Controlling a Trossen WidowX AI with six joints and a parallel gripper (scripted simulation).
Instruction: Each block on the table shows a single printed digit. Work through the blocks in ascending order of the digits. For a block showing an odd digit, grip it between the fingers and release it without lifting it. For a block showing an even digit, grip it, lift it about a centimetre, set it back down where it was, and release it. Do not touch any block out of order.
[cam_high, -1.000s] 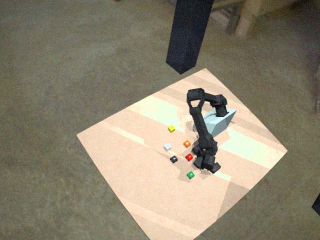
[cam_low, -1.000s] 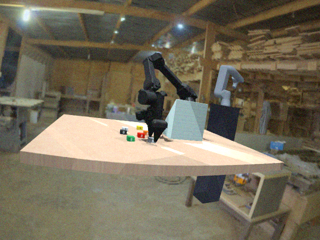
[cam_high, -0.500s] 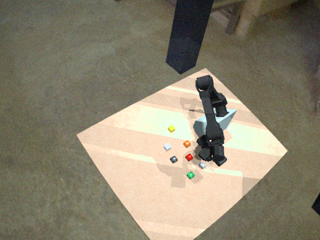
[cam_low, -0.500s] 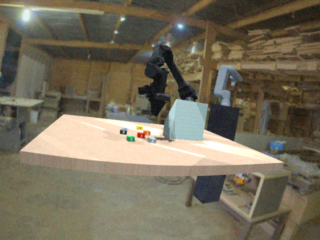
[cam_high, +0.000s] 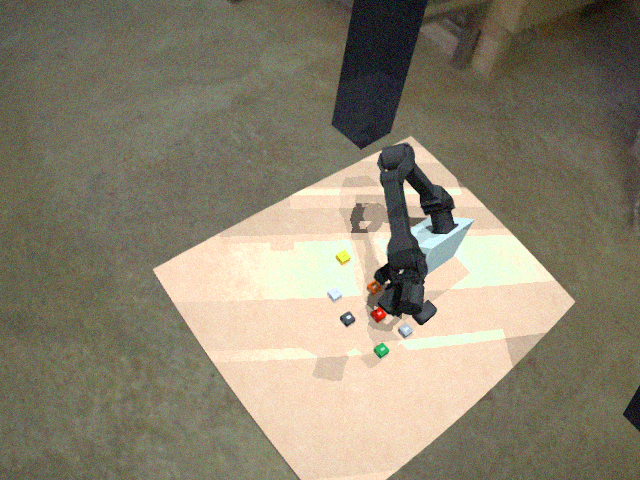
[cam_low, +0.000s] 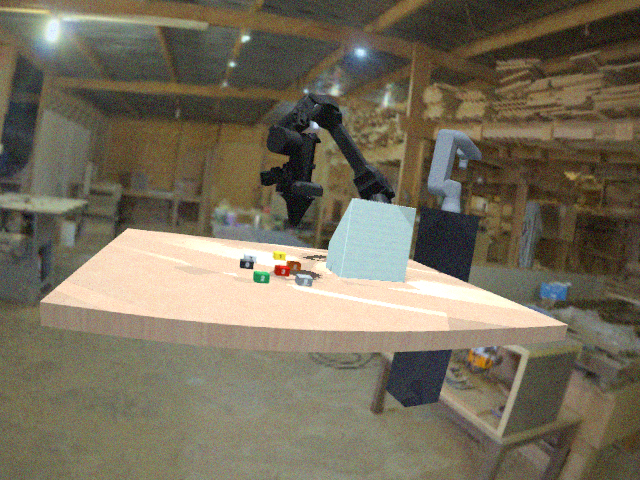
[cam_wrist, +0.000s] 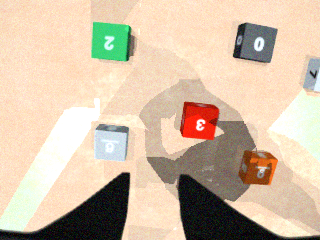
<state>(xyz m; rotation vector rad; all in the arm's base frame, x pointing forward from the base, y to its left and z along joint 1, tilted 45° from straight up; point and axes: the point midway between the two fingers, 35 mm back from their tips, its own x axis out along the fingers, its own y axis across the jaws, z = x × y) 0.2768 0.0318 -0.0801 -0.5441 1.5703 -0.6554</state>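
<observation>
Now: the whitish block 50 mm ahead of my gripper tip, 180 mm to the right of it and 120 mm below it. Also, from my gripper tip: red block 50 mm to the right, 120 mm below; grey block 30 mm behind, 40 mm to the left, 120 mm below; green block 70 mm ahead, 40 mm to the left, 120 mm below.
</observation>
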